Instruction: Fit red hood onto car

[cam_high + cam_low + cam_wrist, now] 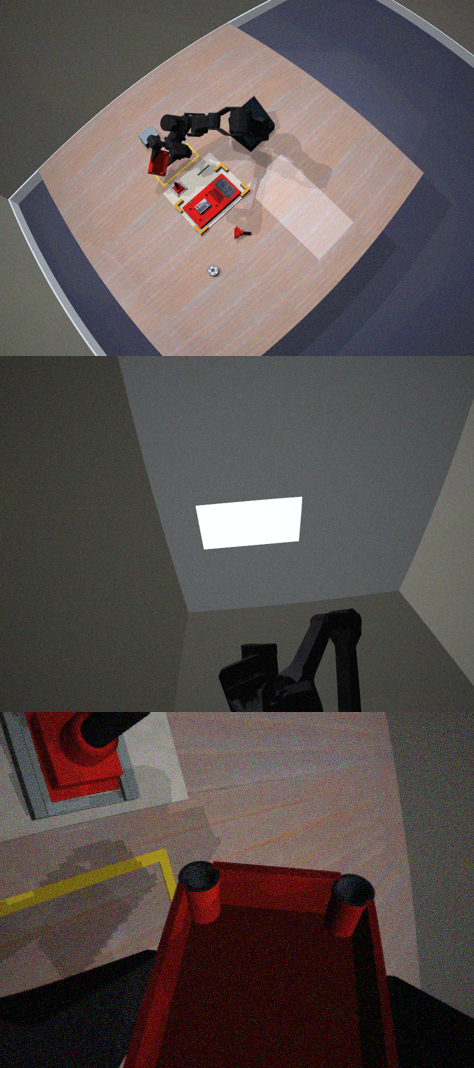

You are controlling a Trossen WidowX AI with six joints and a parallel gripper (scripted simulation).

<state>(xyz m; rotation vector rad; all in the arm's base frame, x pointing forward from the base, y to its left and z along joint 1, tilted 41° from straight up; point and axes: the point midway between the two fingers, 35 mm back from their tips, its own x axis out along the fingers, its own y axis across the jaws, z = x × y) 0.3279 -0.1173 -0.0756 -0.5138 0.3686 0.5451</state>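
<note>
The red hood lies 10 mm to the right of my gripper tip. From my gripper tip the other things lie so: grey engine block 230 mm to the left, 60 mm below, 20 mm behind.
</note>
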